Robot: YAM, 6 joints.
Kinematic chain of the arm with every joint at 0, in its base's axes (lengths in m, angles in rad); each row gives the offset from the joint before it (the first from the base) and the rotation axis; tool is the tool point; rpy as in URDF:
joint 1: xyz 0 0 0.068 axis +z
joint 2: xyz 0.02 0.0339 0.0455 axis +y
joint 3: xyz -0.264 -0.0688 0 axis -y
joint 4: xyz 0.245 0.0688 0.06 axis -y
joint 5: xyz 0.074 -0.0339 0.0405 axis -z
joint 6: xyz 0.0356 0 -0.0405 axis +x
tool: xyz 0 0 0 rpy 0 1.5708 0
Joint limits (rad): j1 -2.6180..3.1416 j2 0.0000..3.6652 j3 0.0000..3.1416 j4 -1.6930..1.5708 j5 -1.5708..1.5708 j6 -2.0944..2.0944
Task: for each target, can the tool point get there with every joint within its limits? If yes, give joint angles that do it. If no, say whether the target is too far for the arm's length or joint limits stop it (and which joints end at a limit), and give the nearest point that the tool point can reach.
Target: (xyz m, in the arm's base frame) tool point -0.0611 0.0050 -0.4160
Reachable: no: joint limits stop it (at a limit: joint 2) | nearest point -0.0941 0.0077 -0.3458 | short by 0.078 m
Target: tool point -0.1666 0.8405 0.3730
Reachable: no: too far | nearest point -0.1201 0.6060 0.2989 | short by 0.250 m
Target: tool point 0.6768 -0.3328 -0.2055
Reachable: no: too far | nearest point 0.5330 -0.2621 -0.1359 | short by 0.175 m
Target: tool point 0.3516 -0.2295 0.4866
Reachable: yes | joints -0.5710 1.8231 1.7861 0.6911 0.0868 1.0448
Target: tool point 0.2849 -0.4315 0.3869
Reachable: yes | joints -1.0403 2.1855 2.1046 0.2655 -0.8789 -0.7994
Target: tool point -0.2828 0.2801 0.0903
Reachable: yes | joints 2.3262 2.0759 1.1183 -0.0168 -0.3995 0.1105
